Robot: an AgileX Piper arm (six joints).
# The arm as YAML. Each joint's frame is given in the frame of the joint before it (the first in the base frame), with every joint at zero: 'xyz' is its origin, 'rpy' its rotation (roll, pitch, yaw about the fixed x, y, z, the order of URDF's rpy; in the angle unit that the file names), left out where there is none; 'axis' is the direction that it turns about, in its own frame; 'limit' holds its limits. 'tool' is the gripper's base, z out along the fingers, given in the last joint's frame.
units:
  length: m
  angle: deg
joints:
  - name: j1
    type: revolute
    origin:
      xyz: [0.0, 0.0, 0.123]
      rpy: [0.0, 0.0, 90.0]
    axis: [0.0, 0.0, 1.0]
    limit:
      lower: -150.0
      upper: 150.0
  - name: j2
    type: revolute
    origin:
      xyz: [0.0, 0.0, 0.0]
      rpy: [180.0, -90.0, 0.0]
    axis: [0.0, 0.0, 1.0]
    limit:
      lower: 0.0
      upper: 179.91
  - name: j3
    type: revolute
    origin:
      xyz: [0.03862, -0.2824, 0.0]
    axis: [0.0, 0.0, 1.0]
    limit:
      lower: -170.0
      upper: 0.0
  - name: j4
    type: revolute
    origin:
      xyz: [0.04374, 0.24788, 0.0]
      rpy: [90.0, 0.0, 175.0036]
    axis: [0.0, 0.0, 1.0]
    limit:
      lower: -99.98
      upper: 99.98
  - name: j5
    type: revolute
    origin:
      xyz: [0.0, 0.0, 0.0]
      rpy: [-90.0, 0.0, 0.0]
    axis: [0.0, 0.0, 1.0]
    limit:
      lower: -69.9
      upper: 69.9
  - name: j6
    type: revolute
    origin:
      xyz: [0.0, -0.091, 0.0]
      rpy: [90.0, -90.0, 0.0]
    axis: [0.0, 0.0, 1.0]
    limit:
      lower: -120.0
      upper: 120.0
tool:
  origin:
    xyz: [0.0, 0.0, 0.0]
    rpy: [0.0, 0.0, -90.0]
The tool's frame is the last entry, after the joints.
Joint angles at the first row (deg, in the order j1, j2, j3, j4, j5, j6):
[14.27, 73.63, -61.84, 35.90, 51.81, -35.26]
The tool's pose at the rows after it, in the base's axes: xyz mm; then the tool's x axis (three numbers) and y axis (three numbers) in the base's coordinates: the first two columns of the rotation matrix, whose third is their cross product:
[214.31 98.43 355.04 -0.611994 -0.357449 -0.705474 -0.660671 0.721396 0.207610]
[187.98 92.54 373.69 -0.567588 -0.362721 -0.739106 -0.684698 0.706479 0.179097]
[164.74 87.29 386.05 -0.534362 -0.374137 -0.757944 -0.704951 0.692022 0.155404]
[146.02 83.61 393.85 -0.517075 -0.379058 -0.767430 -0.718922 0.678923 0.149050]
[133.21 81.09 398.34 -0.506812 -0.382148 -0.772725 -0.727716 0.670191 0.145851]
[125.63 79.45 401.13 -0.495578 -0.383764 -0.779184 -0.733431 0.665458 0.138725]
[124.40 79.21 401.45 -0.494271 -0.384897 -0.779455 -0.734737 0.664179 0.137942]
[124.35 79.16 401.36 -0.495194 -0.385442 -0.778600 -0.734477 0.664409 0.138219]
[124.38 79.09 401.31 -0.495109 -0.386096 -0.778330 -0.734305 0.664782 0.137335]
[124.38 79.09 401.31 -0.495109 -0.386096 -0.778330 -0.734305 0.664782 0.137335]
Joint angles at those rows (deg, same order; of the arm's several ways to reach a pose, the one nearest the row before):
[14.27, 67.83, -61.84, 35.01, 54.60, -34.87]
[14.27, 62.28, -61.84, 34.44, 57.35, -34.23]
[14.27, 57.77, -61.84, 33.84, 60.21, -33.71]
[14.27, 54.38, -61.84, 33.79, 62.84, -33.02]
[14.27, 52.13, -61.84, 33.79, 64.65, -32.48]
[14.27, 50.73, -61.84, 33.78, 65.46, -32.35]
[14.27, 50.52, -61.84, 33.78, 65.66, -32.35]
[14.27, 50.52, -61.84, 33.73, 65.72, -32.30]
[14.27, 50.52, -61.84, 33.66, 65.72, -32.30]
[14.27, 50.52, -61.84, 33.66, 65.72, -32.30]

